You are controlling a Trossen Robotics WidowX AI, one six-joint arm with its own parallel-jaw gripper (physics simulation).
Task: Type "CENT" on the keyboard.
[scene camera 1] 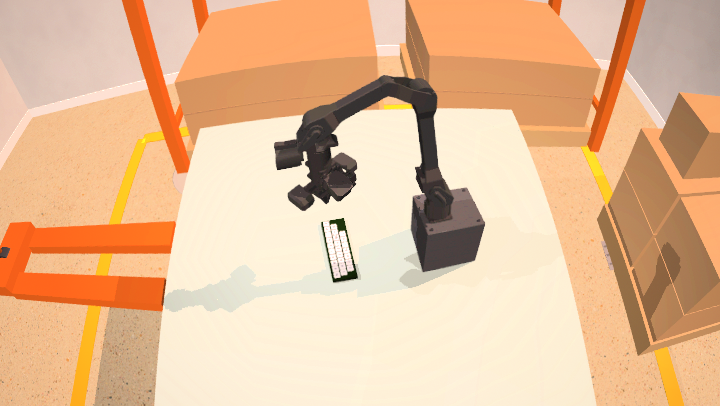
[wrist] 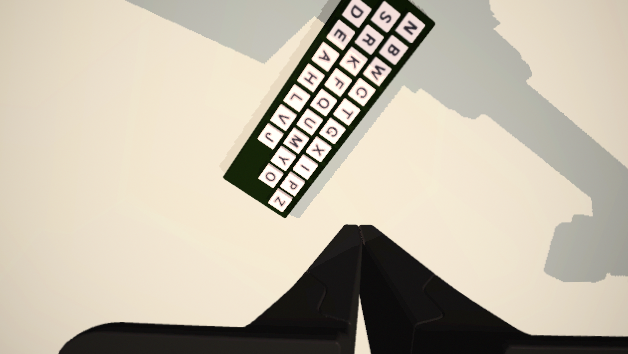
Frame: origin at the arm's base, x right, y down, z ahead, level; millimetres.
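Where they show: gripper, fingertip midpoint: (scene camera 1: 326,202) (wrist: 357,238); arm's base at its link origin: (scene camera 1: 438,213).
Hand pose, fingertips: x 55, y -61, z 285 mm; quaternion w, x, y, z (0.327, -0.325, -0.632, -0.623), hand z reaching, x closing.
Each offset is from my fingertips to the top centre of the thing. Level surfaces: height alone.
A dark green keyboard @(dx +7, dy +211, dz -17 mm) (scene camera 1: 339,250) (wrist: 246,176) with white letter keys lies on the pale table, its keys up. In the wrist view it slants from the upper right to the lower left. The C key @(dx -23, dy +211, dz +4 mm) (wrist: 361,92), E key @(dx -49, dy +211, dz -37 mm) (wrist: 341,34), N key @(dx -85, dy +211, dz +5 mm) (wrist: 410,27) and T key @(dx -3, dy +211, dz +4 mm) (wrist: 346,111) are all readable. My gripper (wrist: 357,238) is shut and empty, pointing down. It hangs high above the table, beyond the Z key @(dx +100, dy +211, dz +3 mm) (wrist: 280,200) end of the keyboard and not over any key. In the scene view its fingertips are hard to make out.
The arm's dark base box (scene camera 1: 451,242) stands on the table @(dy +228 mm) (scene camera 1: 373,353) to the right of the keyboard. Large cartons (scene camera 1: 282,35) (scene camera 1: 504,30) stand behind the table. Stacked boxes (scene camera 1: 670,237) are at the right, and orange forks (scene camera 1: 100,239) reach the left edge.
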